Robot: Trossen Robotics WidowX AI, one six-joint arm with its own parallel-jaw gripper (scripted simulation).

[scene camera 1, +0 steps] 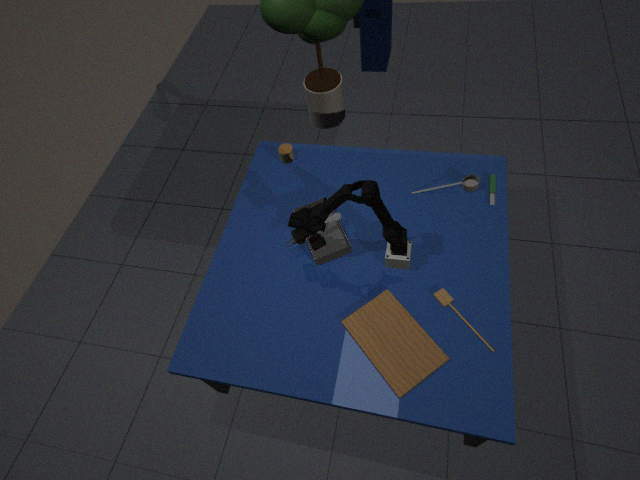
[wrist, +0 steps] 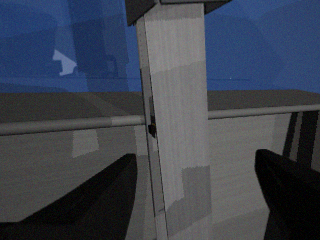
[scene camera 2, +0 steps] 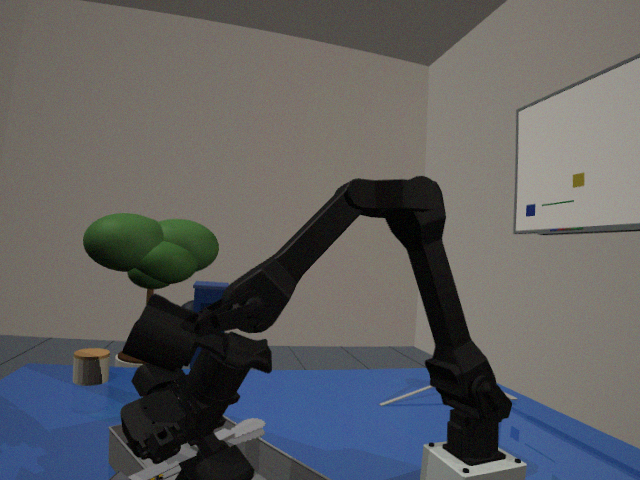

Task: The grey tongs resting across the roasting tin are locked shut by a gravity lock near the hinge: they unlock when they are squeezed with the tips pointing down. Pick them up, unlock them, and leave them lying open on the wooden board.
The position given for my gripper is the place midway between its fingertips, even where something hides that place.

Note:
I see my gripper (wrist: 194,160), a cork-topped cup (scene camera 2: 91,366), a wooden board (scene camera 1: 402,352) and a grey roasting tin (scene camera 1: 337,244).
The grey roasting tin also shows in the wrist view (wrist: 62,139). The wrist view does not show the cork-topped cup: it is out of frame.

